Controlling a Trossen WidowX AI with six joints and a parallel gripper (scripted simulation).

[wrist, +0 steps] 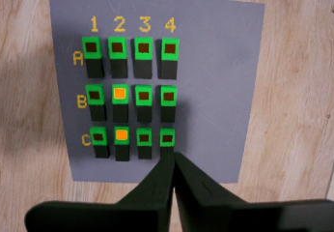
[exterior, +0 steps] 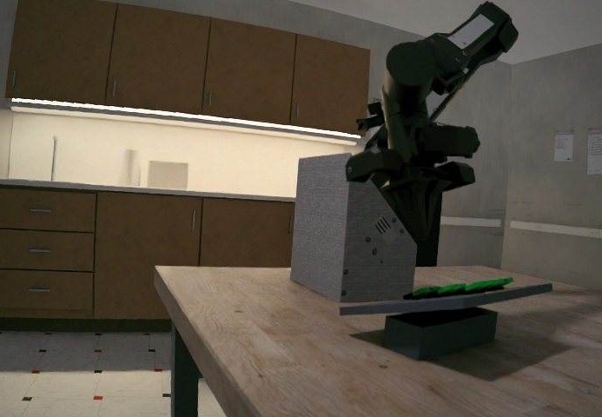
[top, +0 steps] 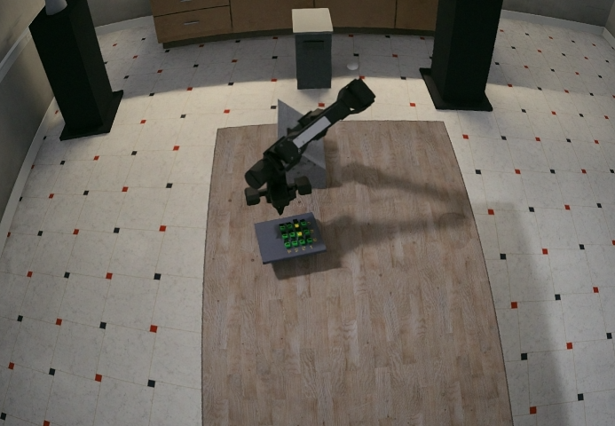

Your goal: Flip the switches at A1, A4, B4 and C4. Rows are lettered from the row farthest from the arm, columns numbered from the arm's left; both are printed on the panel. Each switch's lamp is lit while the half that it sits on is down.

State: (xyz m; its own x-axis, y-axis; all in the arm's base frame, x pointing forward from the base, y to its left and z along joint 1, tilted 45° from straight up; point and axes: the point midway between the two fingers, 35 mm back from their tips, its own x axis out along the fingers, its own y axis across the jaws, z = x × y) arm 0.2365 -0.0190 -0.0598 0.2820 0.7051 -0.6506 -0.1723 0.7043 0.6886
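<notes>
The switch B4 lies 90 mm below my hand, 40 mm ahead of it and 10 mm to the left of it. The rest, counted from my hand: switch A4: 80 mm below, 80 mm ahead, 10 mm to the left; then switch A3: 80 mm below, 80 mm ahead, 40 mm to the left; then switch A2: 80 mm below, 70 mm ahead, 60 mm to the left.
</notes>
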